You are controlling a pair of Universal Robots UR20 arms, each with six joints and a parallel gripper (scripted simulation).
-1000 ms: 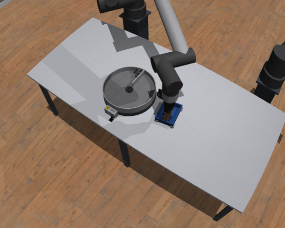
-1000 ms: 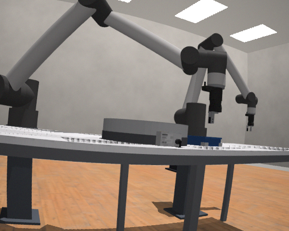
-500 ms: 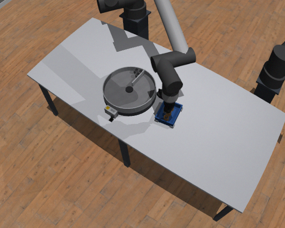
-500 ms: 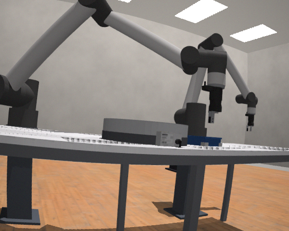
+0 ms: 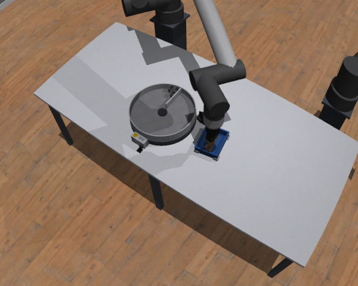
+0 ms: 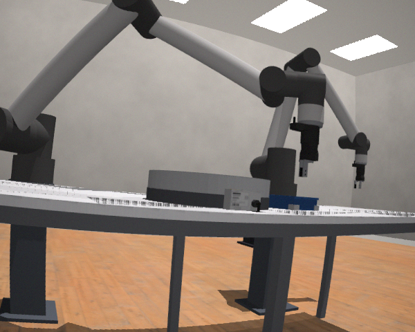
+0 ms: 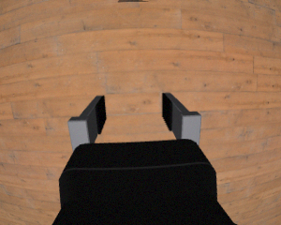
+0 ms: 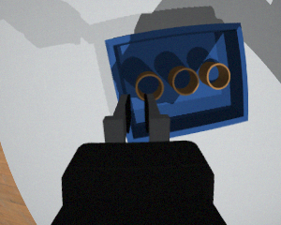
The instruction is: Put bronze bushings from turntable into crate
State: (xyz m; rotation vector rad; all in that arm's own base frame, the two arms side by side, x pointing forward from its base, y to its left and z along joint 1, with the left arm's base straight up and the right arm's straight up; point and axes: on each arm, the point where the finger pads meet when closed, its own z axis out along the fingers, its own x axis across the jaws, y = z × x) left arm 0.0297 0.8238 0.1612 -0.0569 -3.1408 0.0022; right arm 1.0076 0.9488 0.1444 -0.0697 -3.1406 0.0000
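The blue crate lies 60 mm behind my right hand, 10 mm to the right of it and 120 mm below it.
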